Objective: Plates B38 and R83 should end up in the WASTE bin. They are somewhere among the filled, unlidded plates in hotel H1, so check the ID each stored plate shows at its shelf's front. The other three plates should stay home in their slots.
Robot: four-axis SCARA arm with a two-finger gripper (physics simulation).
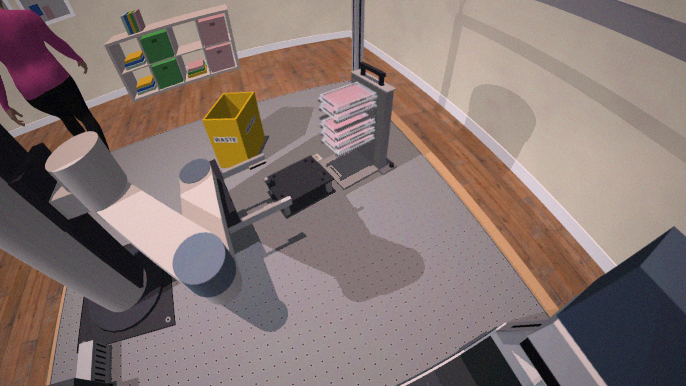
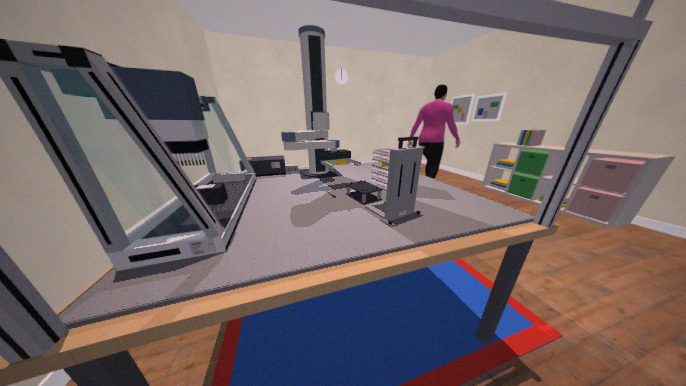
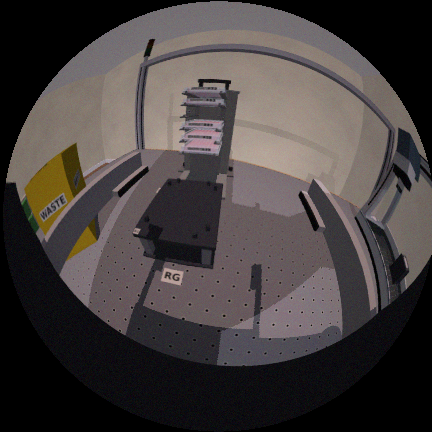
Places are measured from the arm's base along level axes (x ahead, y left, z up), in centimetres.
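Pixels of known places: gripper, fingertip midpoint: point(image 1: 276, 176) point(image 2: 346, 165) point(image 3: 222, 167); arm's base at its link origin: point(image 1: 128, 289) point(image 2: 319, 174).
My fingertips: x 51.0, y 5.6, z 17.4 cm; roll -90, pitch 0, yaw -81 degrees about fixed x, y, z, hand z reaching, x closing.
Observation:
For each thing: its top centre in the pictures, then the offset to it from my fingertips. "*": a spot on its surface instead.
- top plate at its top centre: point(image 3: 208, 90) point(image 1: 348, 93) point(image 2: 391, 150) dx +23.2, dy +11.3, dz +10.4 cm
- bottom plate at its top centre: point(image 3: 203, 141) point(image 1: 348, 135) dx +23.2, dy +11.3, dz -3.6 cm
- yellow WASTE bin at its top centre: point(image 3: 50, 159) point(image 1: 229, 105) dx -7.4, dy +33.7, dz +3.8 cm
- RG label at a spot on its surface: point(image 3: 172, 276) * dx -4.2, dy +4.7, dz -16.1 cm
- dark blue machine at a spot on its surface: point(image 1: 625, 320) * dx +18.8, dy -55.2, dz +28.2 cm
Hotel H1 point(image 1: 384, 120) point(image 2: 406, 185) point(image 3: 231, 120) is a grey tower with a black handle. It holds two pink-filled plates at the top, then a gap, then three lower plates. The top plate point(image 1: 347, 96) point(image 3: 204, 92) and bottom plate point(image 3: 201, 148) show dark ID labels at the front, too small to read. Which plates are B38 and R83 cannot be told. The yellow WASTE bin point(image 1: 232, 137) point(image 3: 42, 187) stands left of the hotel. My gripper point(image 1: 273, 182) point(image 3: 222, 167) is open and empty, its fingers wide apart, pointing toward the black stand and the hotel behind it.
The low black stand point(image 1: 300, 176) point(image 2: 365, 188) point(image 3: 185, 205) is in front of the hotel, with an RG label point(image 3: 172, 276) beside it. A dark blue machine point(image 1: 625, 320) point(image 2: 155, 97) stands at the other side. A person point(image 1: 35, 55) point(image 2: 432, 120) is beyond the table.

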